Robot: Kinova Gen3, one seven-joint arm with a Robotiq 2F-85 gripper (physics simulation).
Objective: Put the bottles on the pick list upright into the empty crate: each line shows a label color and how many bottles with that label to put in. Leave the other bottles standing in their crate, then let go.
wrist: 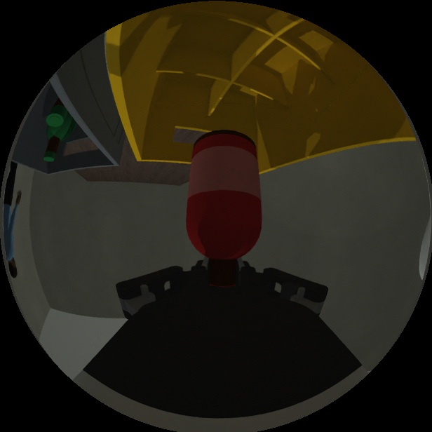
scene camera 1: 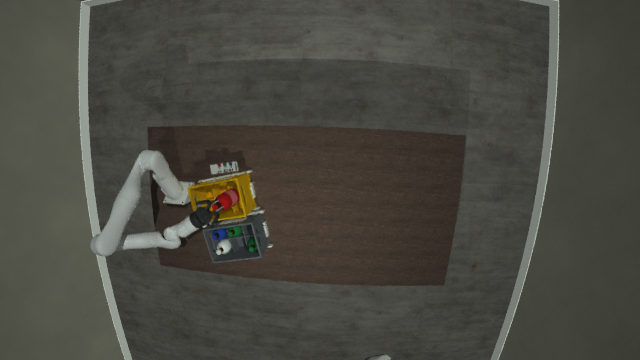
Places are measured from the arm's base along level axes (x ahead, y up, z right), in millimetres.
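Pixels of known places: gripper, fingertip midpoint: point(scene camera 1: 220, 203); arm's base at its link origin: point(scene camera 1: 176, 193).
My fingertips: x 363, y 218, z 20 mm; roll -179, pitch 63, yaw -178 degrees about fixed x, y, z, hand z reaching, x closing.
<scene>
Ahead of a thing's pixels: the offset from my fingertips to its top centre. "spot": to the spot under its first point. Level surfaces: height alone.
My gripper point(scene camera 1: 214, 206) point(wrist: 222, 264) is shut on the neck of a red bottle @(dx -9, dy +23, dz +6 mm) point(scene camera 1: 228, 199) point(wrist: 223, 220) with a paler red band. The bottle is tilted well away from upright, its base pointing away from the gripper, over the yellow crate @(spot: dx +54, dy -246, dz +53 mm) point(scene camera 1: 251, 200) point(wrist: 150, 150). The yellow crate has dividers and no bottle standing in it that I can make out. The grey crate @(dx -45, dy -123, dz +238 mm) point(scene camera 1: 237, 259) point(wrist: 95, 145) beside it holds a blue bottle @(dx -137, dy -135, dz +207 mm) point(scene camera 1: 219, 234), a white bottle @(dx -131, dy -135, dz +289 mm) point(scene camera 1: 223, 247) and two green bottles @(dx -47, dy -135, dz +192 mm) point(scene camera 1: 234, 231) @(dx +50, dy -135, dz +276 mm) point(scene camera 1: 252, 244). A green bottle point(wrist: 57, 127) shows in the wrist view.
The pick list card @(dx -95, dy -296, dz -123 mm) point(scene camera 1: 224, 167) lies behind the yellow crate, with red, green and blue marks; its numbers are too small to read. Both crates stand on the brown table @(dy -298 mm) point(scene camera 1: 350, 210) near the arm's base point(scene camera 1: 176, 194). The crates stand close side by side.
</scene>
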